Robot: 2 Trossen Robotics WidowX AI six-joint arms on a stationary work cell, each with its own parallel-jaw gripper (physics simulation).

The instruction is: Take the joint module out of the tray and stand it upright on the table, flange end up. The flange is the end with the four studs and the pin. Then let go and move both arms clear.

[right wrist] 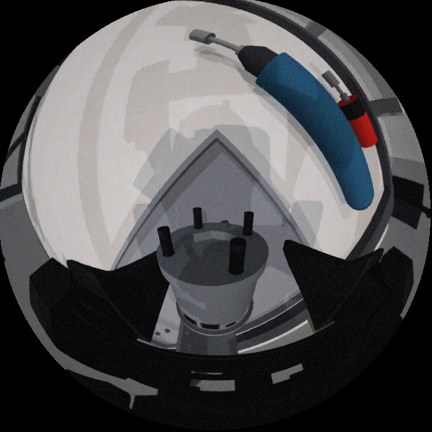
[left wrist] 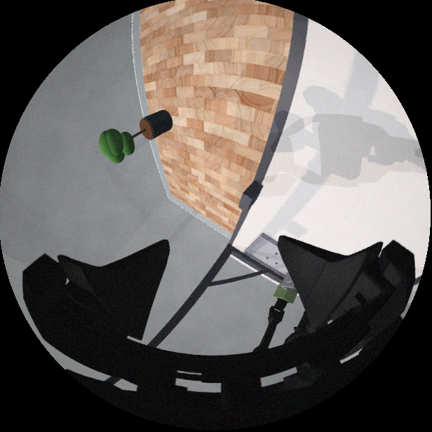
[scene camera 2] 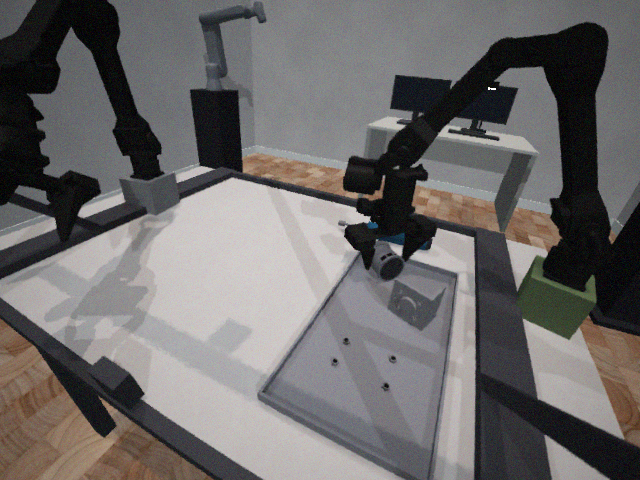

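Pixels of known places: left gripper, fingertip midpoint: point(scene camera 2: 24, 236); left arm's base at its link origin: point(scene camera 2: 147, 175); right arm's base at its link origin: point(scene camera 2: 563, 276).
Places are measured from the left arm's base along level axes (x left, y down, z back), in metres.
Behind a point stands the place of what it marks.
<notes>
The grey joint module point(scene camera 2: 388, 264) @[x -0.131, y 0.042, z -0.675 m] point(right wrist: 215, 297) lies on its side in the far-left corner of the grey tray point(scene camera 2: 310, 382) @[x -0.388, y 0.088, z -0.594 m] point(right wrist: 215, 170). Its flange end, with four black studs and a small pin, points to the back of the table; its other end faces the scene camera. My right gripper point(scene camera 2: 386, 261) @[x -0.082, y 0.079, z -0.673 m] point(right wrist: 232, 247) is open and low over the module, one finger to each side of it, with gaps between in the right wrist view. My left gripper point(scene camera 2: 65, 232) point(left wrist: 224, 244) is open and empty, high at the left of the table.
A grey bracket point(scene camera 2: 431, 310) @[x -0.231, y 0.048, z -0.754 m] stands in the tray close to the module; several small round parts point(scene camera 2: 345, 341) @[x -0.308, y 0.083, z -0.627 m] lie nearer the front. A blue-handled tool point(scene camera 2: 426, 243) @[x 0.023, y 0.064, z -0.762 m] point(right wrist: 310, 110) and a red one point(right wrist: 365, 131) lie behind the tray. A green block point(scene camera 2: 555, 304) @[x -0.160, y 0.036, z -0.971 m] is at the right.
</notes>
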